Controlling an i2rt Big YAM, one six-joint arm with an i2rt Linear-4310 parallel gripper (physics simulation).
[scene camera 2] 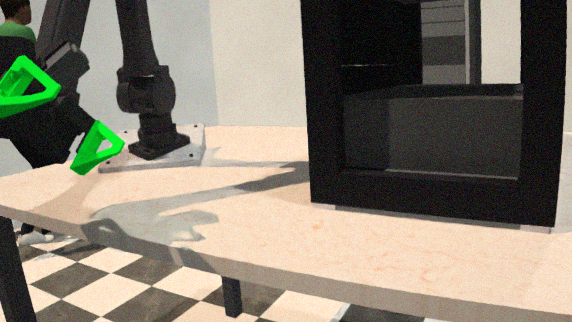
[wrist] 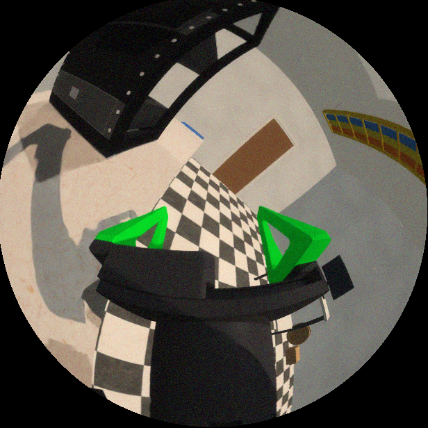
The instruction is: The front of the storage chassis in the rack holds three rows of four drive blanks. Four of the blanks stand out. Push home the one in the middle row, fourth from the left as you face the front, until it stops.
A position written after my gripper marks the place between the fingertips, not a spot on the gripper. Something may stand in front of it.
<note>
I see my gripper point(scene camera 2: 91, 122) and a black rack point(scene camera 2: 361, 120).
The black rack shows as well in the wrist view point(wrist: 105, 94). My gripper shows as well in the wrist view point(wrist: 212, 211).
</note>
